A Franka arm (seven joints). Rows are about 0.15 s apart.
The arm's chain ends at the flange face. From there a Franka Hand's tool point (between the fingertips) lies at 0.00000 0.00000 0.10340 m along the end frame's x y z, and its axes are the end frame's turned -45 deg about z.
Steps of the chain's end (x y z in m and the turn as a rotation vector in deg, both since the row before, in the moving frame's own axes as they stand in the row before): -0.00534, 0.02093, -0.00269, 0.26, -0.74, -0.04; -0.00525, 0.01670, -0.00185, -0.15, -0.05, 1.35; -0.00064, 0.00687, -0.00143, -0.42, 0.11, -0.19; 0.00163, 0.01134, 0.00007, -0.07, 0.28, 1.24
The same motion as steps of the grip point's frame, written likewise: -0.01919, 0.00975, -0.00270, 0.71, -0.34, -0.04; -0.01578, 0.00822, -0.00185, -0.07, -0.14, 1.35; -0.00570, 0.00508, -0.00143, -0.37, -0.22, -0.19; -0.00660, 0.00962, 0.00007, -0.25, 0.15, 1.24
